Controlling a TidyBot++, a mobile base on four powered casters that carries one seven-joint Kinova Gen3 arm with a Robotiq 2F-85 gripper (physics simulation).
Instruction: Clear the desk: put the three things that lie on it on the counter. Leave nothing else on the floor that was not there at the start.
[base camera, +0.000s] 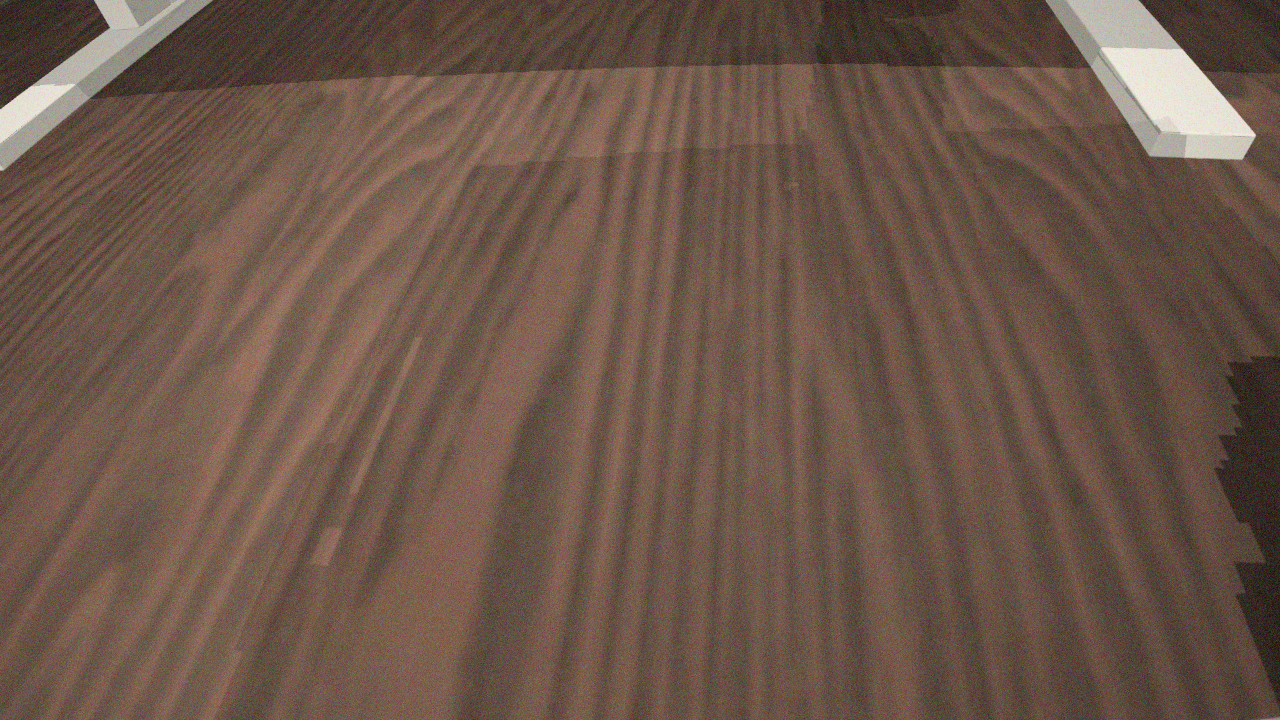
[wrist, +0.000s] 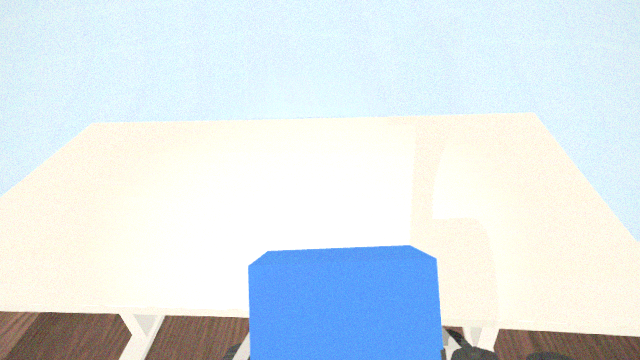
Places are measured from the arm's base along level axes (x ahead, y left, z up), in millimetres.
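Pixels of known places: gripper, fingertip midpoint: (wrist: 343, 348).
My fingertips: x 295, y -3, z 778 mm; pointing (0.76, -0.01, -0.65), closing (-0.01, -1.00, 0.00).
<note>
Behind a point stands the place of what it marks.
A large blue block (wrist: 344, 300) {x 284, y -4, z 823 mm} fills the bottom middle of the wrist view. My gripper (wrist: 345, 351) {x 295, y -3, z 778 mm} is shut on it; parts of the fingers show at its left and right sides, and the fingertips are hidden. Behind the block, in the wrist view, lies a pale cream table top (wrist: 150, 225) {x 909, y 424, z 323 mm} on white legs, which looks like the desk. The block is in front of its near edge in the picture; its height over the top cannot be told. The counter cannot be made out in either view.
White foot bars (base camera: 1172, 98) (base camera: 67, 76) stand on the dark wood floor (base camera: 626, 402) {x 377, y 32, z -397 mm} at the upper right and upper left of the base view. A light blue wall (wrist: 320, 60) {x 1446, y -22, z 503 mm} is behind the table top. Shadows fall across the floor and the table top's right part.
</note>
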